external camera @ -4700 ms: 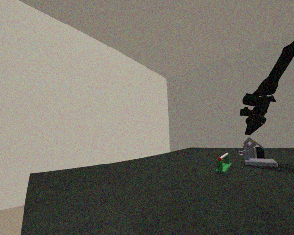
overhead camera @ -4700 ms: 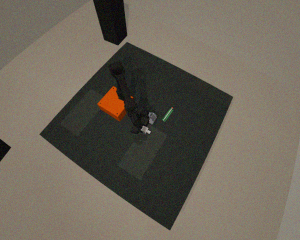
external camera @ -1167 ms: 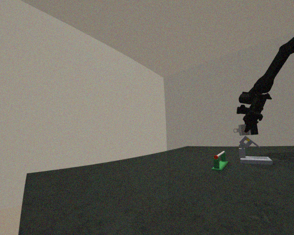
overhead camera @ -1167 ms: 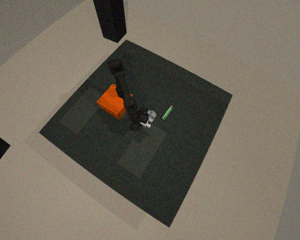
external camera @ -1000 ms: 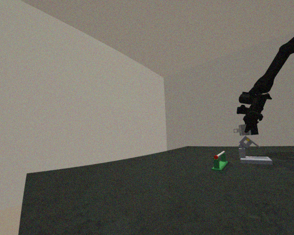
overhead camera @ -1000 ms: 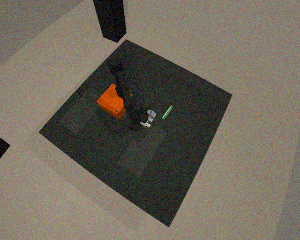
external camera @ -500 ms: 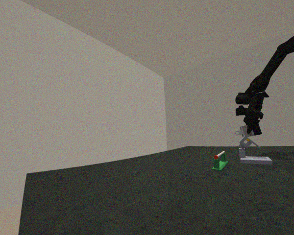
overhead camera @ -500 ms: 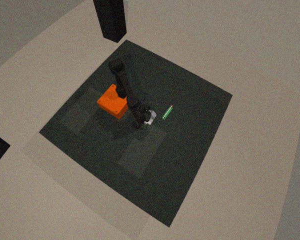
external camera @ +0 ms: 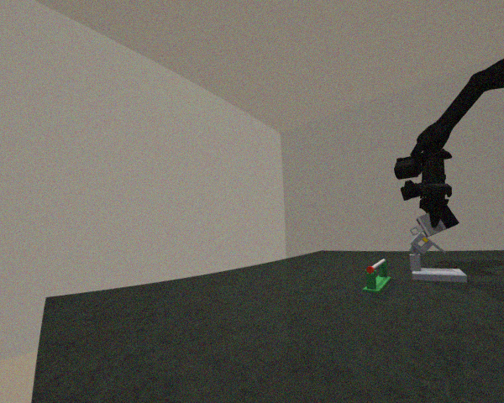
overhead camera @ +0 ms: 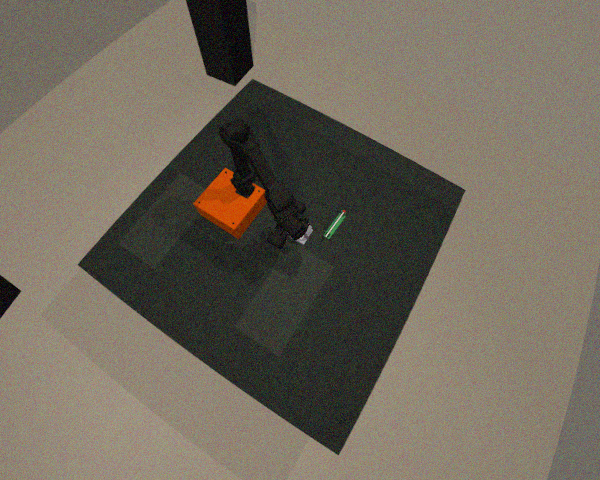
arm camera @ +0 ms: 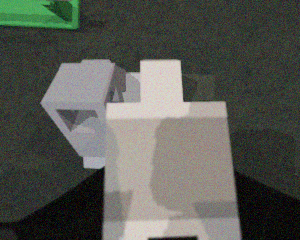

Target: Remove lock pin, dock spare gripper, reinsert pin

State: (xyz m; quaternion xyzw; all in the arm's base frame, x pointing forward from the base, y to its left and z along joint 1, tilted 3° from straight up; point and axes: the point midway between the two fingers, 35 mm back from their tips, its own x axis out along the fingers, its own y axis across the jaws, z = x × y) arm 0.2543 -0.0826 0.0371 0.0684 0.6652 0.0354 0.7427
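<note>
The green stand lies 160 mm to the left of my gripper tip, 140 mm ahead of it and 100 mm below it. The rest, counted from my gripper tip: grey mount: 70 mm below, 50 mm to the left, 30 mm ahead; spare gripper: 10 mm above.
</note>
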